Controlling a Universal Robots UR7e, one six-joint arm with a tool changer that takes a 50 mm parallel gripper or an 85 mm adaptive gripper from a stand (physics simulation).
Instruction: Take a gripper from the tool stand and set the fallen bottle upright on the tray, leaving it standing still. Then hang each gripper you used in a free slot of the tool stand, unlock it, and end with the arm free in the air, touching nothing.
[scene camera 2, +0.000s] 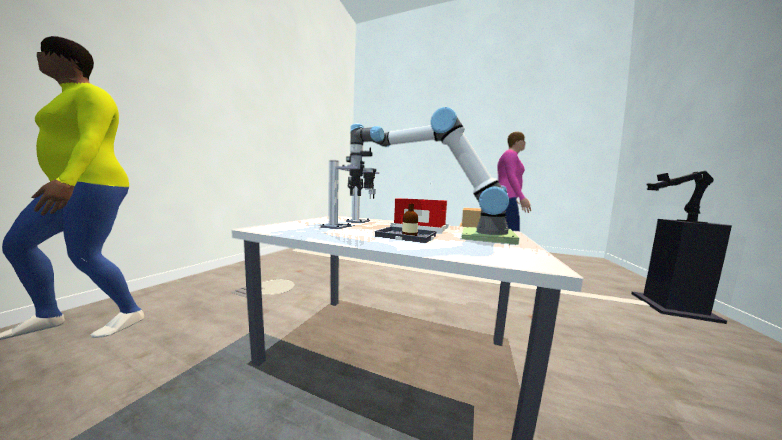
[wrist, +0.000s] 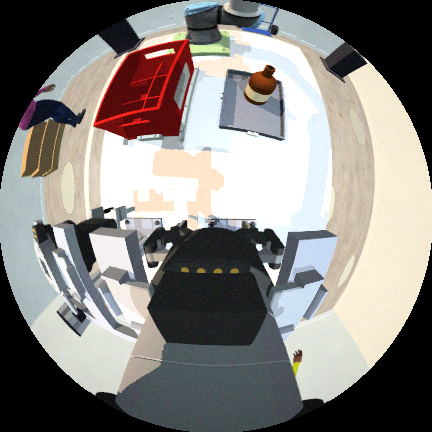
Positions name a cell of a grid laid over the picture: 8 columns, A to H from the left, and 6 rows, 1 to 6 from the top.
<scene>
I see a brown bottle (wrist: E2), a gripper (wrist: A4), a gripper (wrist: D4) and a tool stand (scene camera 2: D3).
The tool stand is seen too in the wrist view (wrist: C4).
</scene>
